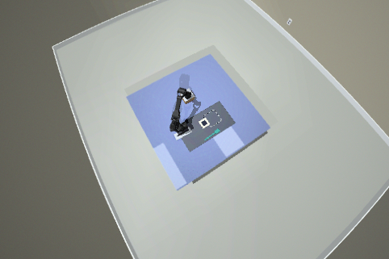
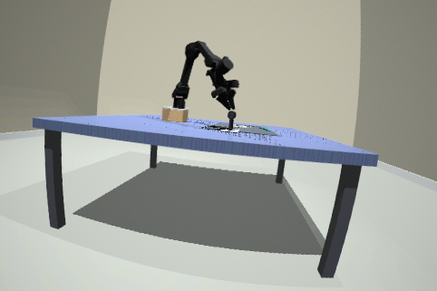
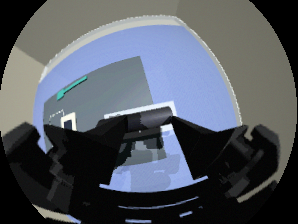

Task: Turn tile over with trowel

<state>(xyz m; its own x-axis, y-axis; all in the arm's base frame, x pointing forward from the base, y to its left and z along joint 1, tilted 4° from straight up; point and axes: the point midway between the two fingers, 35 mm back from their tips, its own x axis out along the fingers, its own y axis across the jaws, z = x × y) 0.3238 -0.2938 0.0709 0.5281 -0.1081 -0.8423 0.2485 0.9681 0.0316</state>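
My gripper tip is 60 mm above the small trowel and 50 mm to the right of it. The rest, counted from my gripper tip: dark mat 300 mm to the left, 110 mm below, 60 mm ahead; then teal trowel 320 mm to the left, 200 mm ahead, 90 mm below; then white tile 300 mm to the left, 90 mm below, 30 mm ahead.
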